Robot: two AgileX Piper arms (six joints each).
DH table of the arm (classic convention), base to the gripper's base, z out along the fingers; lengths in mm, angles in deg. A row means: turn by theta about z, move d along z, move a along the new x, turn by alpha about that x. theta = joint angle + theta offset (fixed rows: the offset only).
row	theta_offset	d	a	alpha
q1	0	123	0	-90
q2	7.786	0	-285.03	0
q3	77.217	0	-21.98	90
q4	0	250.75	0	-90
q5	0	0	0	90
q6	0	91	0	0
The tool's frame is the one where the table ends.
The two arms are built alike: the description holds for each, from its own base.
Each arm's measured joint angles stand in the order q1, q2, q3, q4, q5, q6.
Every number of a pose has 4 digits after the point. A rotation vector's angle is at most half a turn.
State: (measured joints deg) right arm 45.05 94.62 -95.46 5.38 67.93 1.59; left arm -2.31 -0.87 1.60 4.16 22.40 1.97
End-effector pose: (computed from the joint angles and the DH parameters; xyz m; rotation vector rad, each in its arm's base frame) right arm 0.2424 0.2540 0.3687 -0.9846 2.5204 0.3852; left arm 0.0520 0.0004 0.1697 0.1148 1.8833 0.0680
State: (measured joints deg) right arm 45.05 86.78 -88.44 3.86 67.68 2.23; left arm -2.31 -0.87 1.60 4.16 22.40 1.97
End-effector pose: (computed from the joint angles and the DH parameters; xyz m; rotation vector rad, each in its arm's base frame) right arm 0.2173 0.2257 0.3786 -0.9673 2.5019 0.3627; left arm 0.0520 0.0004 0.1697 0.1148 1.8833 0.0680
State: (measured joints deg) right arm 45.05 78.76 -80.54 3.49 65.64 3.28; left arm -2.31 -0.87 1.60 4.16 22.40 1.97
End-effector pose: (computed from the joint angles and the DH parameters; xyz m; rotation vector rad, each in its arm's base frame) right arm 0.1916 0.1991 0.3812 -0.9312 2.4764 0.3772; left arm 0.0520 0.0004 0.1697 0.1148 1.8833 0.0680
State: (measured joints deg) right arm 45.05 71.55 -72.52 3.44 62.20 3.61; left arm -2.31 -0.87 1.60 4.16 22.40 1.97
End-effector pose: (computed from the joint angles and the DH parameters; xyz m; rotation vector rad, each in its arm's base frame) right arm 0.1696 0.1768 0.3755 -0.9058 2.4382 0.3983; left arm 0.0520 0.0004 0.1697 0.1148 1.8833 0.0680
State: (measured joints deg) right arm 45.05 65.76 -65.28 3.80 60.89 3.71; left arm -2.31 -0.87 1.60 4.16 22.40 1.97
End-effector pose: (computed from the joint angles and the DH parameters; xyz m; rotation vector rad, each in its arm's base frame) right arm 0.1502 0.1579 0.3624 -0.9015 2.4440 0.4053; left arm 0.0520 0.0004 0.1697 0.1148 1.8833 0.0680
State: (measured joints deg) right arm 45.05 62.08 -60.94 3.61 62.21 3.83; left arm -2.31 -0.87 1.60 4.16 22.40 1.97
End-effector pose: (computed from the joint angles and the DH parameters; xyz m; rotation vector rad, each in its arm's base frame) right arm 0.1365 0.1439 0.3521 -0.9119 2.4757 0.3863; left arm 0.0520 0.0004 0.1697 0.1148 1.8833 0.0680
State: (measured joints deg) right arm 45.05 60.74 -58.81 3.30 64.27 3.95; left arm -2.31 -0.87 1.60 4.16 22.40 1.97
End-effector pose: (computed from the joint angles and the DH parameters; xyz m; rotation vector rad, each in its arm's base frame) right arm 0.1300 0.1369 0.3440 -0.9280 2.5202 0.3572; left arm 0.0520 0.0004 0.1697 0.1148 1.8833 0.0680
